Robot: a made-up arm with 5 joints.
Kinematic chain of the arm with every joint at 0, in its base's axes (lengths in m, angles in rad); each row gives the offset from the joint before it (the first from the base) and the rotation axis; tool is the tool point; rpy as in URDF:
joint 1: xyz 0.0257 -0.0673 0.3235 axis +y
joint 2: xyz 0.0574 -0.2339 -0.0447 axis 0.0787 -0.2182 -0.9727
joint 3: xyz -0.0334 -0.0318 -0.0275 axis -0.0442 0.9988 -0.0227
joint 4: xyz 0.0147 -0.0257 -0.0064 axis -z
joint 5: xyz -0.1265 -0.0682 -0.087 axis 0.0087 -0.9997 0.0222
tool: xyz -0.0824 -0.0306 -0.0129 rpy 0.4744 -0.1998 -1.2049
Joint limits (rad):
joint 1: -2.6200..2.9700
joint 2: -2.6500..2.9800
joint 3: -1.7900..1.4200
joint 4: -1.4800..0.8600
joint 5: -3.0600..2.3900
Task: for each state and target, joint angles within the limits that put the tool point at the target. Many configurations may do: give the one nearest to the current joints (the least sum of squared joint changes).
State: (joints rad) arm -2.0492 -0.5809 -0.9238 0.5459 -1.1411
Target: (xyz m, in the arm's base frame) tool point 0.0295 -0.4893 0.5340
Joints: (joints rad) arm -2.6200 -1.0007 -0.9815 0.0397 -1.3527
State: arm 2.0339 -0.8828 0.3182 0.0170 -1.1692
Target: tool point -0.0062 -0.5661 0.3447
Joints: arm 2.1135 -0.7137 0.2374 -0.0594 -0.7778
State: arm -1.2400 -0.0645 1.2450 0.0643 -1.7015
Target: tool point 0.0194 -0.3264 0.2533
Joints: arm -1.7433 0.3201 1.0394 0.7206 -2.0765
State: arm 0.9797 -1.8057 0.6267 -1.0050 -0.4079
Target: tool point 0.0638 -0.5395 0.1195
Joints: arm 1.3060 -1.1778 0.5846 -0.4677 -0.6976
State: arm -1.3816 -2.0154 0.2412 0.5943 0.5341
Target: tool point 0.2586 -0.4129 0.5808
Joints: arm -1.1507 -2.5648 0.2917 0.3254 0.5451
